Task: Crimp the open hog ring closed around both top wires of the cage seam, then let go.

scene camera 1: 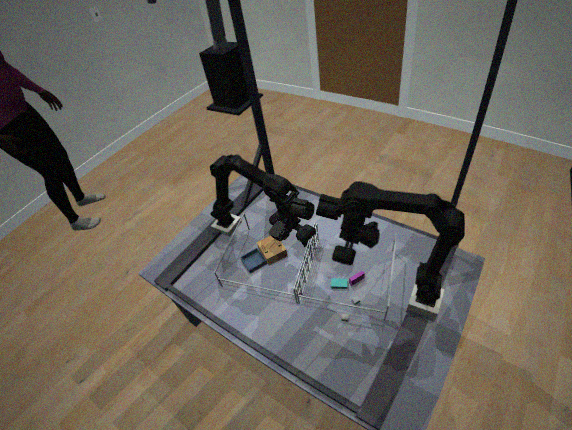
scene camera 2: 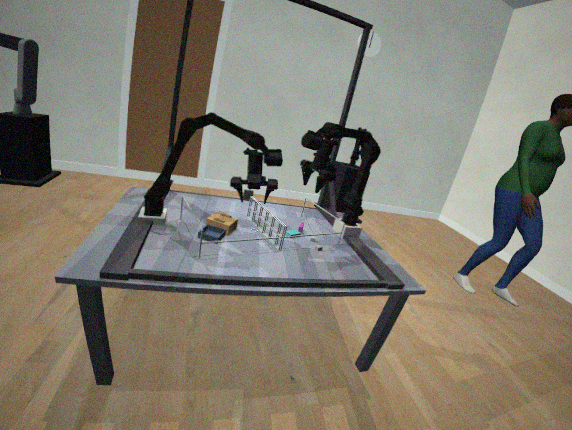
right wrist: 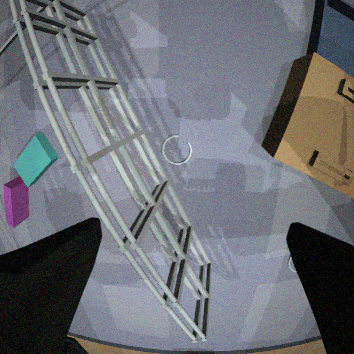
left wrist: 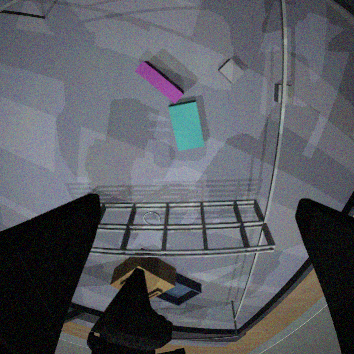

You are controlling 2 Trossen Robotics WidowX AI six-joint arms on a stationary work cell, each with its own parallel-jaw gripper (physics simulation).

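Seen in the pictures: left gripper, fingertip midpoint: (scene camera 2: 310, 189) (left wrist: 203, 207); right gripper, fingertip midpoint: (scene camera 1: 296, 241) (scene camera 2: 253, 202) (right wrist: 198, 232) (left wrist: 128, 281); left arm's base, link origin: (scene camera 1: 426, 296) (scene camera 2: 348, 223); right arm's base, link origin: (scene camera 1: 225, 221) (scene camera 2: 153, 212).
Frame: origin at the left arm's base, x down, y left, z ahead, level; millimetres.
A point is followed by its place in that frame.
Note:
The cage seam (scene camera 1: 296, 295) {z 408, x -2, y 170 mm} (left wrist: 185, 226) {z 431, x 3, y 58 mm} (right wrist: 115, 146) {z 447, x -8, y 32 mm} stands upright at mid-table, a double row of pale wire lattice. A thin pale hog ring (left wrist: 144, 218) {z 475, x 59, y -5 mm} (right wrist: 163, 149) {z 461, x 59, y 11 mm} shows beside the seam in the right wrist view and through its lattice in the left wrist view; its height is unclear. Part of a second ring (right wrist: 290, 262) {z 571, x 59, y -148 mm} shows by a right fingertip. My right gripper (scene camera 1: 292, 232) {z 496, x -58, y -8 mm} (scene camera 2: 254, 200) {z 496, x -58, y -8 mm} (right wrist: 198, 232) {z 496, x -58, y -8 mm} is open and empty, above the seam's far end. My left gripper (scene camera 1: 356, 245) (scene camera 2: 312, 186) {z 280, x -158, y 37 mm} (left wrist: 203, 207) {z 280, x -158, y 37 mm} is open and empty, high on the picture-right side of the seam.
An orange box (scene camera 1: 271, 249) {z 604, x 15, y 20 mm} (scene camera 2: 222, 222) {z 621, x 16, y 42 mm} (right wrist: 320, 125) {z 591, x 16, y 13 mm} and blue tray (scene camera 1: 254, 261) {z 660, x 57, y 77 mm} (scene camera 2: 212, 232) {z 656, x 57, y 51 mm} stand picture-left of the seam. A teal block (scene camera 1: 339, 283) {z 304, x 45, y 41 mm} (left wrist: 186, 125) {z 305, x 46, y 37 mm} and magenta block (scene camera 1: 357, 278) {z 248, x 32, y 3 mm} (left wrist: 159, 81) {z 252, x 26, y -3 mm} lie picture-right, near a small grey cube (left wrist: 231, 71) {z 226, x 46, y 79 mm}. Thin cage wires surround the area.

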